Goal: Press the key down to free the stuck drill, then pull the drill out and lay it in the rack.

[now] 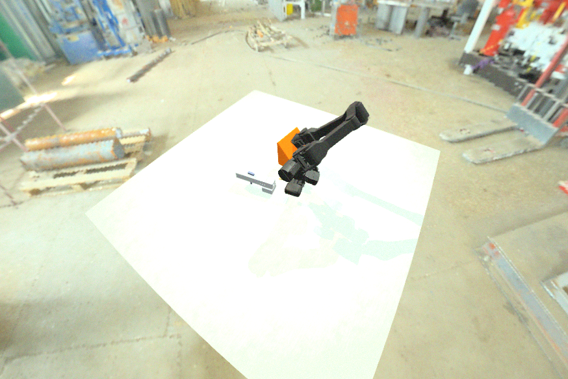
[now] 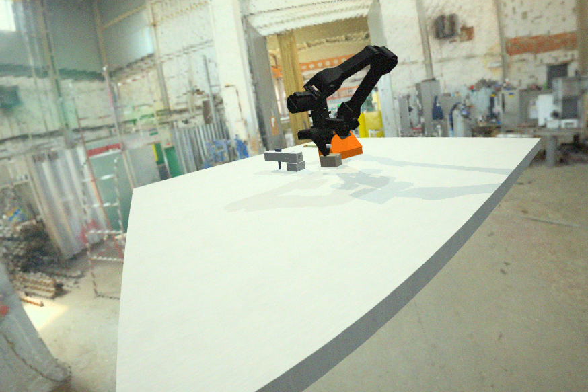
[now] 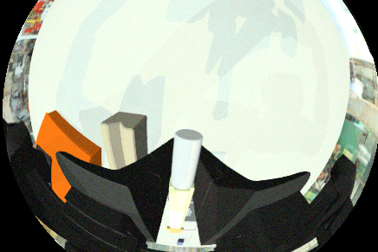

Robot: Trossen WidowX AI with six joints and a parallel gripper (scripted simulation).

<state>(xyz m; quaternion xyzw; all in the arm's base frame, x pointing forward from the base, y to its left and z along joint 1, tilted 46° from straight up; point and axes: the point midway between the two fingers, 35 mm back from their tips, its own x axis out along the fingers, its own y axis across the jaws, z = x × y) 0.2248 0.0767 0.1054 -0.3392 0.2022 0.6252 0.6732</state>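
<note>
The drill is 10 mm ahead of my gripper tip, 40 mm to the right of it and 40 mm above it. From my gripper tip the other things lie so: blue key (50 mm ahead, 220 mm to the right); then grey-tan block (60 mm behind, 40 mm to the right, 30 mm below); then grey fixture (40 mm ahead, 200 mm to the right, 10 mm below).
</note>
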